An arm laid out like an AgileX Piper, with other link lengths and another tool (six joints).
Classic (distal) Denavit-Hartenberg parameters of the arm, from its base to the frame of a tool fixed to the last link. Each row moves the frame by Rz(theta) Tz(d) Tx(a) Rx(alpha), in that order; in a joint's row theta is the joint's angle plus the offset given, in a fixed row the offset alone. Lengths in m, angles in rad.
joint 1: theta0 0; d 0.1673; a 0; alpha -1.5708
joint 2: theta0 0.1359; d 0; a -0.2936; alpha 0
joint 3: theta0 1.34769; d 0; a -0.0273; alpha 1.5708
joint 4: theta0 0; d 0.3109; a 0; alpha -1.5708
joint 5: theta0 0; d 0; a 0; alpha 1.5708
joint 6: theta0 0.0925; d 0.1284; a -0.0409; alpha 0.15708
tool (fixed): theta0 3.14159; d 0.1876; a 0; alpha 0
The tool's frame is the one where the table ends.
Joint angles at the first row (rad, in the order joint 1, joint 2, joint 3, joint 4, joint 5, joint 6):
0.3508 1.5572 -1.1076 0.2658 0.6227 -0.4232
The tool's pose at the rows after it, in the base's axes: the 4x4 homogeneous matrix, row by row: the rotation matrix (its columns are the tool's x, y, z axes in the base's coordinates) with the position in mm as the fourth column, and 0 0 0 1 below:
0.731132 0.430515 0.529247 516.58; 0.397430 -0.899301 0.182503 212.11; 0.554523 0.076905 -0.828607 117.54; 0 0 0 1
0.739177 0.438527 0.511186 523.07; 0.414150 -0.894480 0.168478 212.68; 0.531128 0.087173 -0.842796 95.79; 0 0 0 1
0.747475 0.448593 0.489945 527.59; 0.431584 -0.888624 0.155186 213.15; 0.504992 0.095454 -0.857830 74.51; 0 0 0 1
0.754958 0.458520 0.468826 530.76; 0.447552 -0.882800 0.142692 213.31; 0.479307 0.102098 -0.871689 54.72; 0 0 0 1
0.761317 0.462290 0.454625 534.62; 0.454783 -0.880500 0.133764 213.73; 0.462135 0.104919 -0.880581 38.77; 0 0 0 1
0.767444 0.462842 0.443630 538.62; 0.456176 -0.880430 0.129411 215.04; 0.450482 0.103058 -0.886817 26.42; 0 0 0 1
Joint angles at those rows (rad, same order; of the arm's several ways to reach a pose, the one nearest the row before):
0.3509 1.6208 -1.1235 0.2588 0.6016 -0.4309
0.3509 1.6807 -1.1414 0.2514 0.5865 -0.4398
0.3509 1.7378 -1.1613 0.2440 0.5792 -0.4481
0.3509 1.7899 -1.1807 0.2365 0.5755 -0.4548
0.3509 1.8349 -1.1989 0.2326 0.5676 -0.4570
0.3509 1.8736 -1.2186 0.2342 0.5618 -0.4584

